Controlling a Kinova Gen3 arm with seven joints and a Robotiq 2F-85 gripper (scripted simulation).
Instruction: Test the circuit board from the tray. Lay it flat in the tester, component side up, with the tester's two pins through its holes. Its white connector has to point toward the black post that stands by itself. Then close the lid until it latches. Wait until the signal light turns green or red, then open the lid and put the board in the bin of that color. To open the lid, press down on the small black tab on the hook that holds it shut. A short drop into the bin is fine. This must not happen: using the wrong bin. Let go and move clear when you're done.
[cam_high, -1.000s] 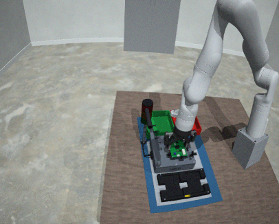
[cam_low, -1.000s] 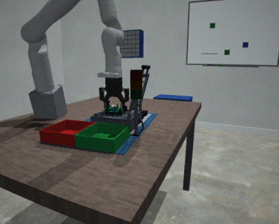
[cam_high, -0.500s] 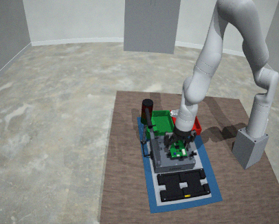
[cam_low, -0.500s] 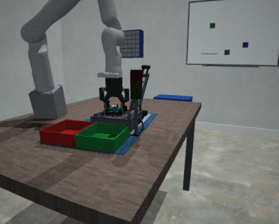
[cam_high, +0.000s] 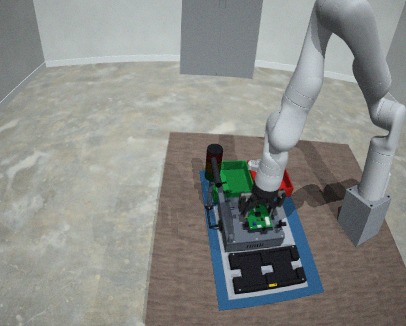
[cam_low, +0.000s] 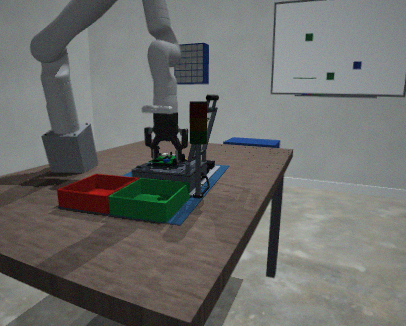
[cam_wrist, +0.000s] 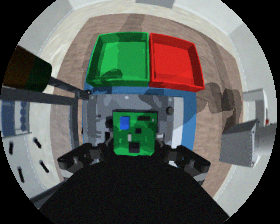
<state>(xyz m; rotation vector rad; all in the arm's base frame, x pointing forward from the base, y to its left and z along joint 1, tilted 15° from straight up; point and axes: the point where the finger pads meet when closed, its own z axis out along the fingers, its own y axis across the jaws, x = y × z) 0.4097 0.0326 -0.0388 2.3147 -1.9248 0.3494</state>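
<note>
Now: the green circuit board right at my hand. Round my hand: clear lid: 12 cm ahead, 10 cm above, 2 cm to the left; then red bin: 22 cm to the right, 7 cm below, 7 cm behind; then green bin: 19 cm to the right, 8 cm ahead, 7 cm below.
</note>
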